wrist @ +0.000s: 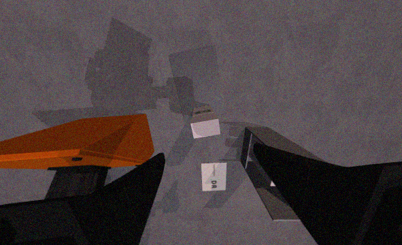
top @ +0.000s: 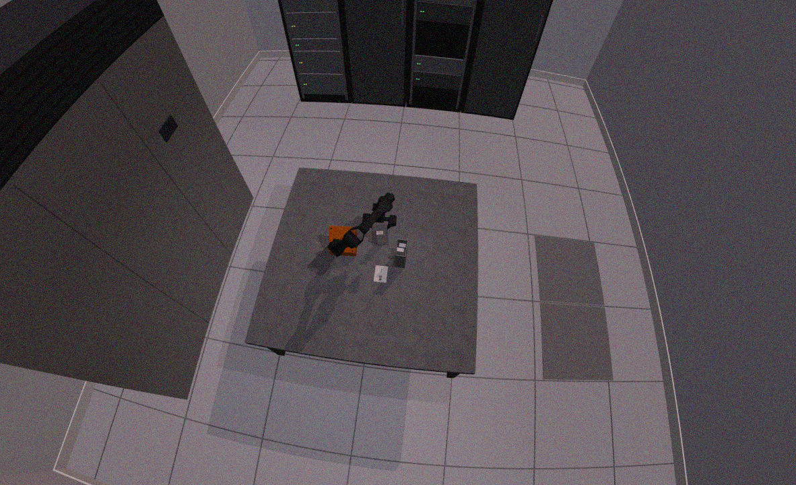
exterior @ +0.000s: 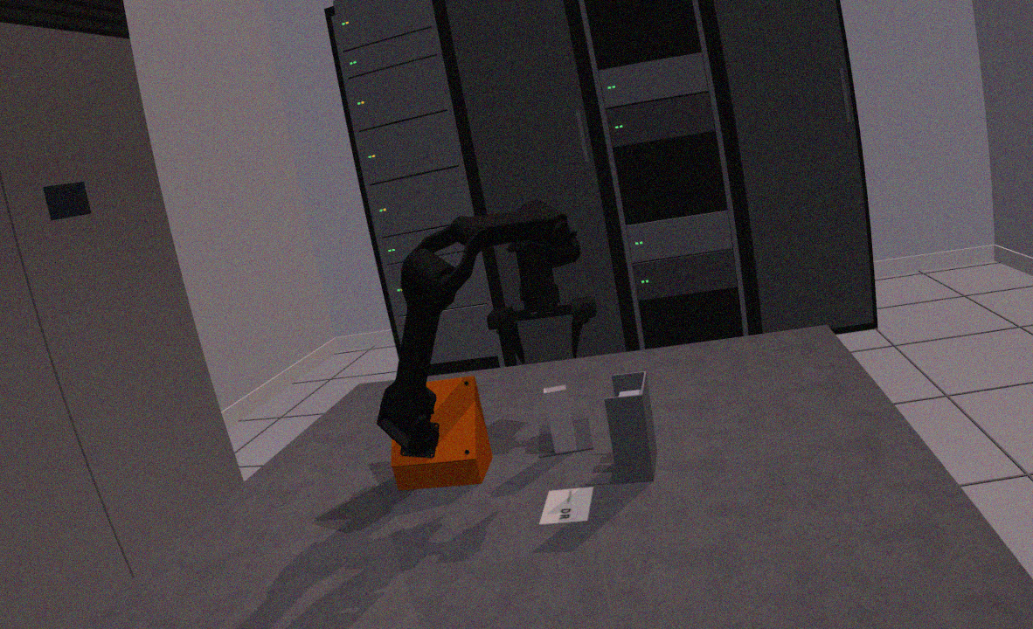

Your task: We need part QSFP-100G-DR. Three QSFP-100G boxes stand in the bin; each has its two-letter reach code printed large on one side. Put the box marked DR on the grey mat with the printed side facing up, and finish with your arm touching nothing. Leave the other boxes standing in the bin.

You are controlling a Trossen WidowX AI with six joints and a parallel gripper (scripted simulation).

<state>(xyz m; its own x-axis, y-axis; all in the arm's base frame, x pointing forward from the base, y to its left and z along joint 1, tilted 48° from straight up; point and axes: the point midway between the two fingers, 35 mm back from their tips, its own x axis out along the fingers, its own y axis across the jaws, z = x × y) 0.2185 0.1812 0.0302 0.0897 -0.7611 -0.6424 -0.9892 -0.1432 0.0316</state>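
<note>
Right now my gripper tip is 120 mm above the white box and 10 mm to the right of it. Also, from my gripper tip: grey mat 180 mm below, 60 mm to the left, 10 mm behind.
</note>
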